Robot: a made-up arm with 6 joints.
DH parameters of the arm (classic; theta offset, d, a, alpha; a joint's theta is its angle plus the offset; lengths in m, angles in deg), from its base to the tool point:
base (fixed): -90 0.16 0 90
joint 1: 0 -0.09 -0.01 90
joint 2: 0 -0.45 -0.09 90
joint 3: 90 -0.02 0.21 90
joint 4: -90 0.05 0.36 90
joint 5: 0 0.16 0.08 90
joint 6: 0 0.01 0.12 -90
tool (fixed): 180 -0.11 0 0
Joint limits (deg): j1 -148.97..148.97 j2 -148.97..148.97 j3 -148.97..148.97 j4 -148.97..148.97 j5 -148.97..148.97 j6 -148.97..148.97
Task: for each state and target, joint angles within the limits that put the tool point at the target. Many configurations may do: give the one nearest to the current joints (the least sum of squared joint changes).
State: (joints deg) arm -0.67 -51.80 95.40 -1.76 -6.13 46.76
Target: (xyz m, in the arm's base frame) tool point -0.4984 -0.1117 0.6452
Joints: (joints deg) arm 15.16 -35.30 95.26 0.42 -5.81 44.40
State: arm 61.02 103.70 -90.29 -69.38 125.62 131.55
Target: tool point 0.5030 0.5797 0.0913
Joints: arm 90.97 97.13 -102.51 -42.18 83.45 107.93
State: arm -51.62 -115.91 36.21 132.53 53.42 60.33
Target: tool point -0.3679 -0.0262 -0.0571
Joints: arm -33.19 -126.44 53.17 134.54 71.87 55.73
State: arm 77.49 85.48 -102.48 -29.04 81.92 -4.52
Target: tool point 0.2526 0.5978 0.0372
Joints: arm 70.19 73.47 -121.78 -53.27 83.71 -43.01
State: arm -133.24 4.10 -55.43 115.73 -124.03 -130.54
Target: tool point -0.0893 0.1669 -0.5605
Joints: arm -148.06 13.23 -85.65 107.78 -126.92 -138.56
